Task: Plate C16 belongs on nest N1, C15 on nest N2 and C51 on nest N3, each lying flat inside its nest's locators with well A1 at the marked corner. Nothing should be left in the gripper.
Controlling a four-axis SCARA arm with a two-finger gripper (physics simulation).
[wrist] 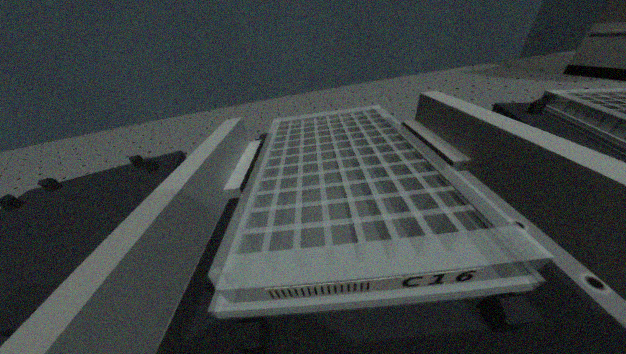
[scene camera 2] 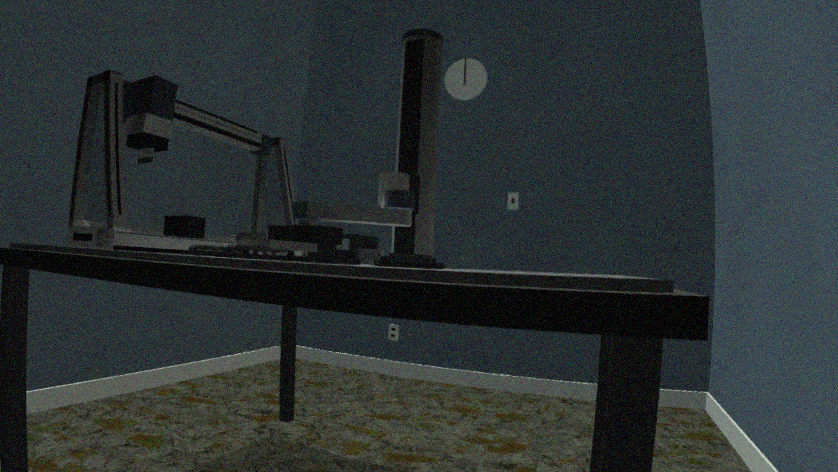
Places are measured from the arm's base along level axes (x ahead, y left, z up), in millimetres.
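Pixels of known places: gripper, fingertip midpoint: (wrist: 330, 122) (scene camera 2: 253, 243).
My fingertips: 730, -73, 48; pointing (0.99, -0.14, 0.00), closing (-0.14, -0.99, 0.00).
Ahead of a thing's pixels: the offset from my fingertips to its top centre, as dx, dy, dz. "spot": to the spot under its first point.
Plate C16 @(-23, +3, -5) (wrist: 350, 200), a clear plate with a grid of wells, is between the two finger pads of my gripper (wrist: 330, 122), which is shut on it. The plate looks level, its label facing the wrist view. It is low over a dark nest @(-23, +3, -13) (wrist: 380, 327); a locator shows under its front edge, and I cannot tell whether the plate touches the nest. Another dark nest @(-26, +171, -13) (wrist: 95, 200) with small locators shows at the left. Part of another clear plate @(spot: -29, -151, -14) (wrist: 590, 117) shows at the right edge, its label unseen. In scene camera 2 the fingers and plate are too dark to make out.
In scene camera 2 the arm column (scene camera 2: 419, 140) stands on the table (scene camera 2: 498, 307), its arm low and reaching left. A gantry frame (scene camera 2: 111, 158) with a hanging head @(spot: +47, -394, +347) (scene camera 2: 149, 111) is at the left. A dark block @(spot: -165, -457, +51) (scene camera 2: 184, 226) is beneath its beam.
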